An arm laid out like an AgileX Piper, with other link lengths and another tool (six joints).
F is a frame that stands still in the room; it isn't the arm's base.
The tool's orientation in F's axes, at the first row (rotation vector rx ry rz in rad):
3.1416, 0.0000, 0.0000
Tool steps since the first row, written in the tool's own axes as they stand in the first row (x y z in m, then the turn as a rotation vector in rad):
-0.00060, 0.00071, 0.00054, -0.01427, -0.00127, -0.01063
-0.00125, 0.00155, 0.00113, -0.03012, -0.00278, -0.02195
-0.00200, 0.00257, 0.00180, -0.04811, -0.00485, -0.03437
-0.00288, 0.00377, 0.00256, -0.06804, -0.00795, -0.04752
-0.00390, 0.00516, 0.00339, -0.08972, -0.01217, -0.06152
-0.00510, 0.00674, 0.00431, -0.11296, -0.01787, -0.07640
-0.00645, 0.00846, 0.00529, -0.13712, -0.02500, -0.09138
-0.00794, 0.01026, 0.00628, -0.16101, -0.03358, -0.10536
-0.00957, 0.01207, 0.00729, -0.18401, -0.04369, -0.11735
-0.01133, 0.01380, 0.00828, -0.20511, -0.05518, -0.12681
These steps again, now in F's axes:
-0.00060, -0.00071, -0.00054, -0.01427, 0.00127, 0.01063
-0.00125, -0.00155, -0.00113, -0.03012, 0.00278, 0.02195
-0.00200, -0.00257, -0.00180, -0.04811, 0.00485, 0.03437
-0.00288, -0.00377, -0.00256, -0.06804, 0.00795, 0.04752
-0.00390, -0.00516, -0.00339, -0.08972, 0.01217, 0.06152
-0.00510, -0.00674, -0.00431, -0.11296, 0.01787, 0.07640
-0.00645, -0.00846, -0.00529, -0.13712, 0.02500, 0.09138
-0.00794, -0.01026, -0.00628, -0.16101, 0.03358, 0.10536
-0.00957, -0.01207, -0.00729, -0.18401, 0.04369, 0.11735
-0.01133, -0.01380, -0.00828, -0.20511, 0.05518, 0.12681

